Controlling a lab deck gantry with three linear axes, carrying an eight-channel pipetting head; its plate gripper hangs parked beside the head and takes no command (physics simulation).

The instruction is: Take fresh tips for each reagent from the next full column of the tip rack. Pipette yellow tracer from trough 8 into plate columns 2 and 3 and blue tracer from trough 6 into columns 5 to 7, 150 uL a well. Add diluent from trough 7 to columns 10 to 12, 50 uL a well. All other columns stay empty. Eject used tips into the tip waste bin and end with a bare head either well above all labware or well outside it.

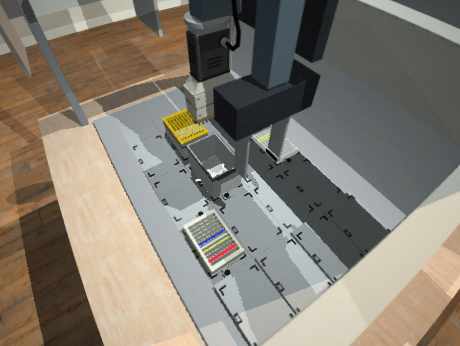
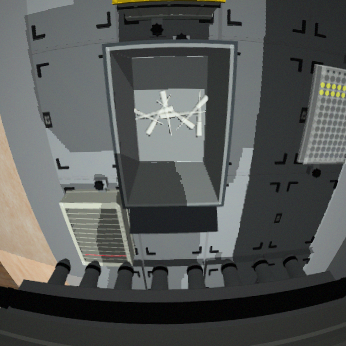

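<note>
The pipetting head (image 1: 201,102) hangs high, its lower end seen against the tip rack's near right corner. Its channels (image 2: 160,275) have dark ends and carry no tips. The yellow tip rack (image 1: 185,127) (image 2: 170,2) has dark and pale holes. The waste bin (image 1: 200,154) (image 2: 170,45) holds a loose pile of white tips (image 1: 217,170) (image 2: 170,112). The trough rack (image 1: 226,263) (image 2: 90,205) shows blue, pale, yellow and red strips. The plate (image 1: 285,150) (image 2: 327,120) has yellow wells in columns 2 and 3; its other visible wells look grey. My parked gripper (image 1: 259,166) is open, its two fingers apart.
The gripper's dark body (image 1: 265,102) hangs beside the head and its fingers partly hide the plate and the bin's surroundings. The grey deck (image 1: 175,192) has black corner marks. A pale wooden ledge (image 1: 85,220) runs along the left edge.
</note>
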